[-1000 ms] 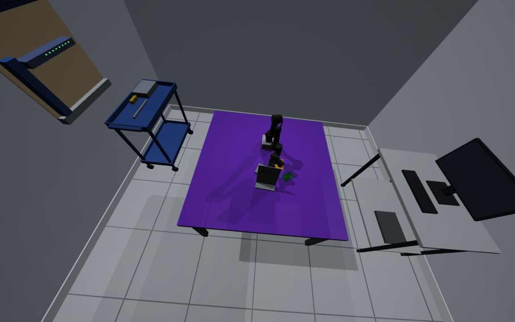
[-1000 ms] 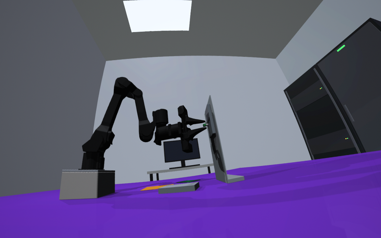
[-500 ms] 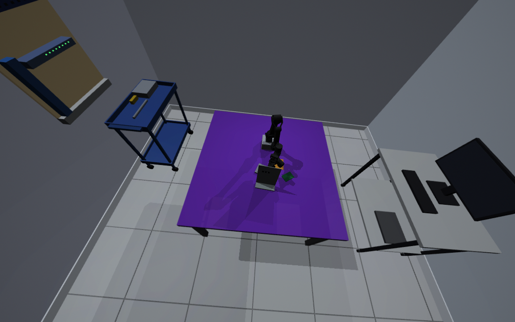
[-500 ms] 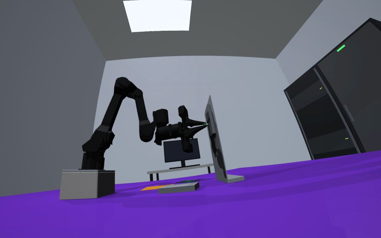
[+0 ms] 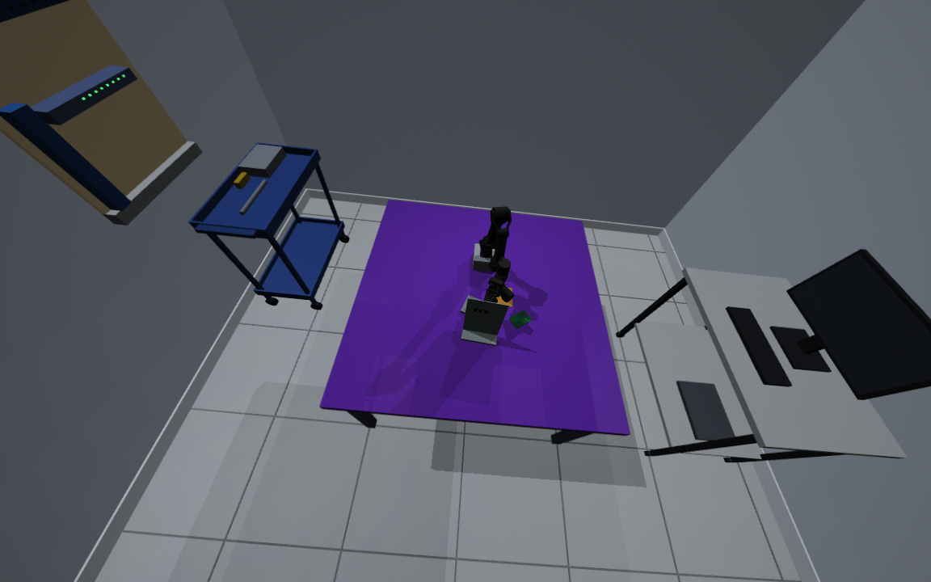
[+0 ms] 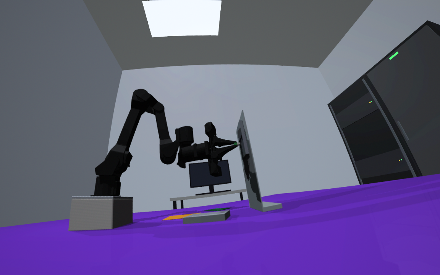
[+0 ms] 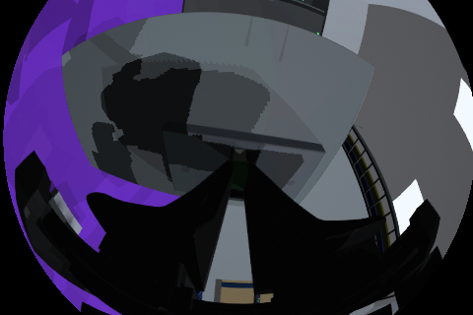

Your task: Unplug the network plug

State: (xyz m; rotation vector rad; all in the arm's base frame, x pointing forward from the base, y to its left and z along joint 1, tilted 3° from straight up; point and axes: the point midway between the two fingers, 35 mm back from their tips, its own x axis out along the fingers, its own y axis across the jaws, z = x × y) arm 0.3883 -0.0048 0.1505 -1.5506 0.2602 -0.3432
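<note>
The orange square is 210 mm below my gripper tip, 200 mm behind it and 110 mm to the left of it. The rest, counted from my gripper tip: network plug: 10 mm ahead; then flat grey block: 210 mm below, 130 mm behind, 50 mm to the right; then grey panel: 80 mm below, 30 mm ahead, 10 mm to the right.
</note>
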